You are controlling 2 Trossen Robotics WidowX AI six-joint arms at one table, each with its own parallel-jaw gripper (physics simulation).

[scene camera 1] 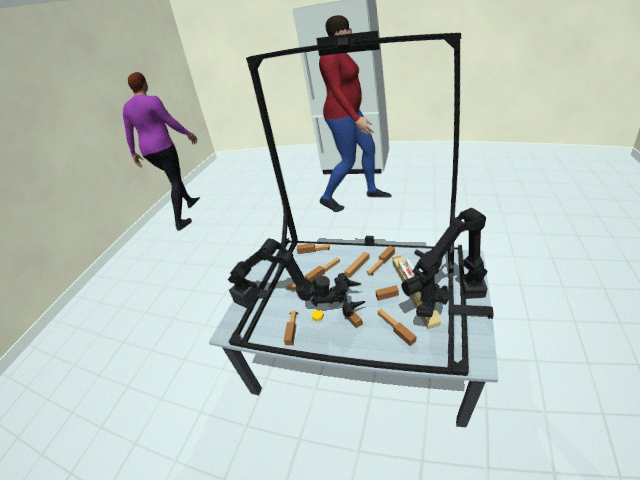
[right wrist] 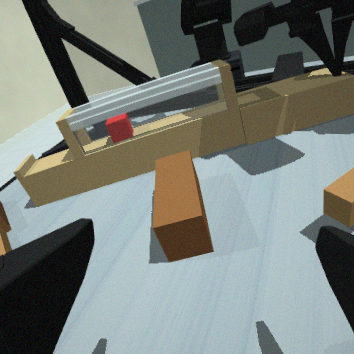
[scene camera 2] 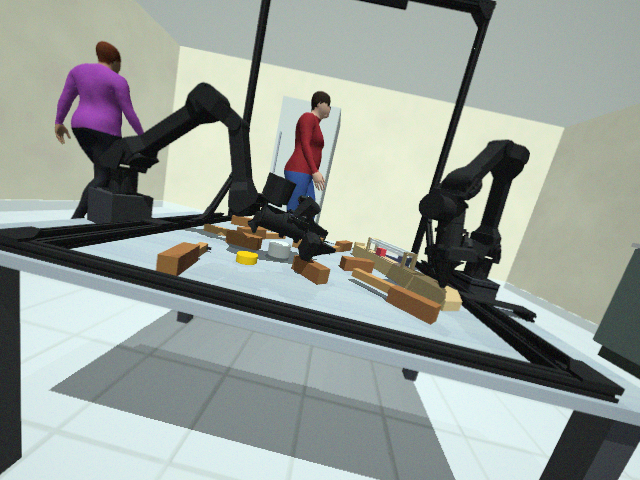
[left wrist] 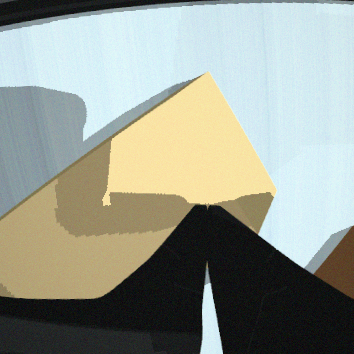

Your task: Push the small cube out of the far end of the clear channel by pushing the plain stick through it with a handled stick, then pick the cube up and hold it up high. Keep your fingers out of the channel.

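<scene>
The clear channel point(scene camera 1: 402, 265) point(scene camera 2: 390, 250) point(right wrist: 147, 92) sits on a long tan base point(right wrist: 105, 165) at the right of the table. The small red cube point(scene camera 1: 408, 271) point(scene camera 2: 381, 250) point(right wrist: 119, 127) is inside it. A pale tan bar point(scene camera 1: 433, 320) point(scene camera 2: 451, 300) point(left wrist: 182, 147) lies in line with the channel's near end. My left gripper point(scene camera 1: 426, 311) point(left wrist: 205, 216) is shut and empty, its tips resting on that bar's end. My right gripper point(scene camera 1: 355, 294) point(scene camera 2: 320, 242) is open and empty, low over the table's middle, facing a brown block point(scene camera 1: 387, 291) point(right wrist: 179, 204). A brown handled stick point(scene camera 1: 396, 327) point(scene camera 2: 409, 300) lies near the channel.
More brown handled sticks point(scene camera 1: 290, 328) point(scene camera 1: 381, 259) point(scene camera 1: 323, 268) and blocks point(scene camera 1: 355, 319) point(scene camera 2: 313, 270) are scattered about. A yellow disc point(scene camera 1: 317, 314) point(scene camera 2: 247, 257) and a white disc point(scene camera 2: 279, 249) lie near the right gripper. A black frame point(scene camera 1: 456, 143) rings the table. Two people point(scene camera 1: 344, 110) point(scene camera 1: 156, 138) walk behind.
</scene>
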